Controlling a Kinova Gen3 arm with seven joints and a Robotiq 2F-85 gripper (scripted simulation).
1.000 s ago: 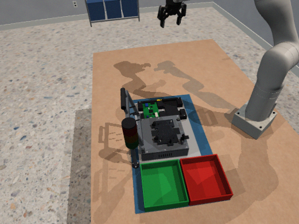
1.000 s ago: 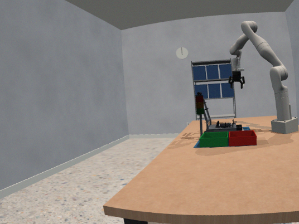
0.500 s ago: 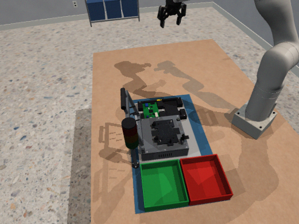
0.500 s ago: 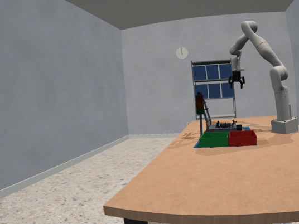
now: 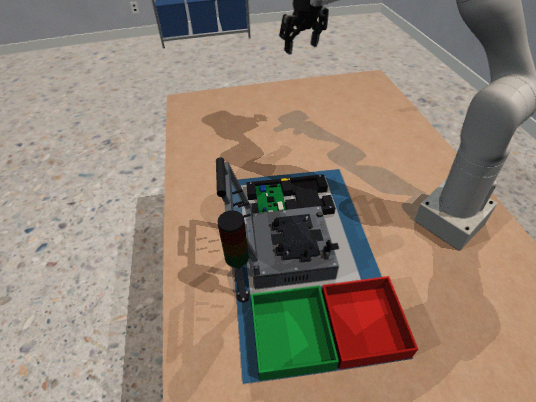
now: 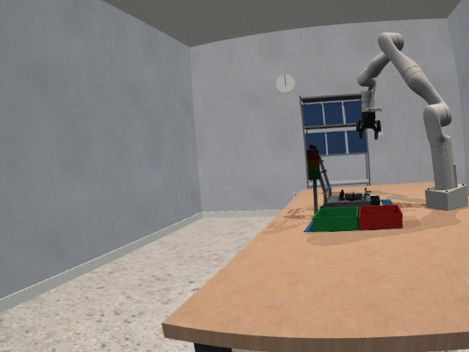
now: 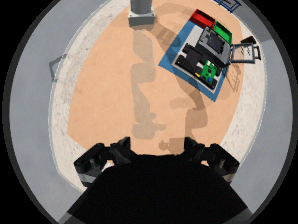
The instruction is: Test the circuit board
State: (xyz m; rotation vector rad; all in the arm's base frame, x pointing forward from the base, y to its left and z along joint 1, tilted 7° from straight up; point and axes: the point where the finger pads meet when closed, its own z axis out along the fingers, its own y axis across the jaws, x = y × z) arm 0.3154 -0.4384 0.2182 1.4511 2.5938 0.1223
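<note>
Now: the green circuit board 310 mm to the left of my hand, 270 mm below it and 110 mm ahead of it. The rest, counted from my hand: red bin (670 mm to the left, 280 mm below, 50 mm behind); then green bin (680 mm to the left, 280 mm below, 100 mm ahead); then tester lid (480 mm to the left, 190 mm ahead, 110 mm below).
</note>
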